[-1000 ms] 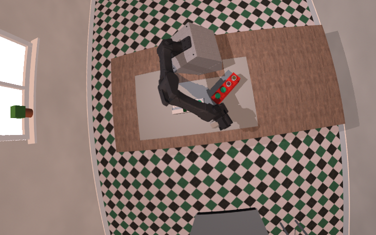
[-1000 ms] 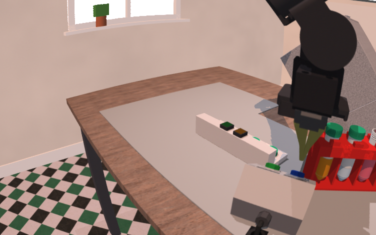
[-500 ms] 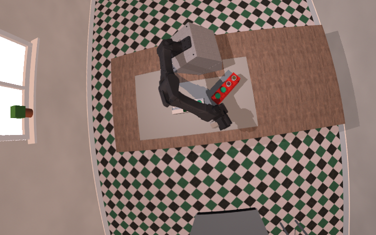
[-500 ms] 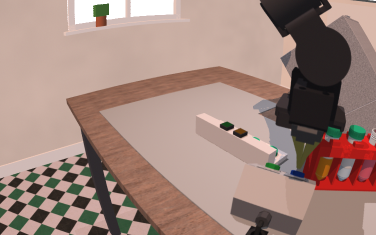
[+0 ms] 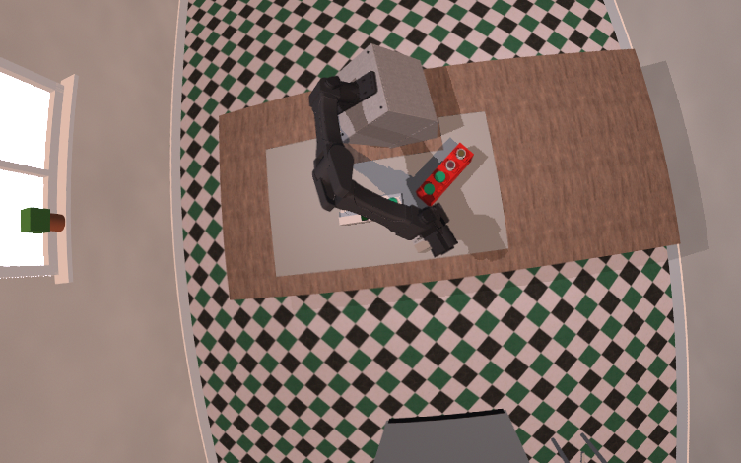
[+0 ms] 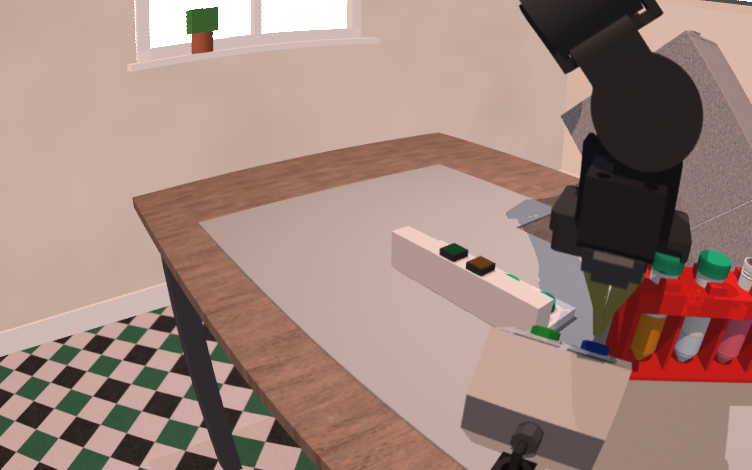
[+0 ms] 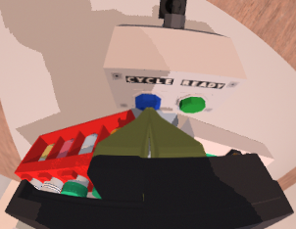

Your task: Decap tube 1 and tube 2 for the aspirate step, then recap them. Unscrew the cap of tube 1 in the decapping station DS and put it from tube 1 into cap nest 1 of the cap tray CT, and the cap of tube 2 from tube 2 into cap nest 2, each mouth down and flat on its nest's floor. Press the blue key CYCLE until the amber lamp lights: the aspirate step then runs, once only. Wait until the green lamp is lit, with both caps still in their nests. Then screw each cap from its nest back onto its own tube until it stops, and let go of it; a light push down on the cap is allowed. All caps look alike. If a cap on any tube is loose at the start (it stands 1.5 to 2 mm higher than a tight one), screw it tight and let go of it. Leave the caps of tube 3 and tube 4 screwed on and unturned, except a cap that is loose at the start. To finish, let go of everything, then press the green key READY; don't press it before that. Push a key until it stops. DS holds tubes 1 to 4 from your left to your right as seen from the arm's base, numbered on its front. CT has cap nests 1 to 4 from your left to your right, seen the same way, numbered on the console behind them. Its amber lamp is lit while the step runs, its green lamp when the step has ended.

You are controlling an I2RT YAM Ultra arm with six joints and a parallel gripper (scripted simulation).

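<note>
Now: hand 20 mm above the blue key. Round my hand: key box (30 mm below, 20 mm to the right, 20 mm ahead); then green key (40 mm to the right, 20 mm below, 20 mm ahead).
</note>
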